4 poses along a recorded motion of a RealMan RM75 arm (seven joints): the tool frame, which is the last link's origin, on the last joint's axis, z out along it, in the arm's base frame.
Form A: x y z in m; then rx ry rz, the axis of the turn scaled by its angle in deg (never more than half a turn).
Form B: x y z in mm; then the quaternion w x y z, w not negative. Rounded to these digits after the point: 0 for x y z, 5 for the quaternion.
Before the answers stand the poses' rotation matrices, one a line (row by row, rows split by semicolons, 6 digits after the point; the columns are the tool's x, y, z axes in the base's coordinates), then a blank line. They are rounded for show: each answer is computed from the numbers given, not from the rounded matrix.
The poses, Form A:
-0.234 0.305 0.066 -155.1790 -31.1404 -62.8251
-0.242 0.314 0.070 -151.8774 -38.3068 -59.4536
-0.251 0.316 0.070 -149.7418 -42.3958 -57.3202
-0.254 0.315 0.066 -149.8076 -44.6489 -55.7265
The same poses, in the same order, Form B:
0.663315 0.393160 0.636741; 0.268654 -0.919257 0.287735; 0.698454 -0.019796 -0.715381
0.647780 0.486243 0.586472; 0.333084 -0.873112 0.355992; 0.685154 -0.035260 -0.727544
0.636010 0.539106 0.552137; 0.370104 -0.840941 0.394768; 0.677137 -0.046729 -0.734372
0.635256 0.559953 0.531886; 0.396978 -0.827506 0.397043; 0.662464 -0.041077 -0.747967

-234 305 66 0.08467 -0.90801 -0.18221 -0.36761
-242 314 70 0.10854 -0.90117 -0.22730 -0.35277
-251 316 70 0.12318 -0.89601 -0.25368 -0.34299
-254 315 66 0.12225 -0.89593 -0.26702 -0.33327

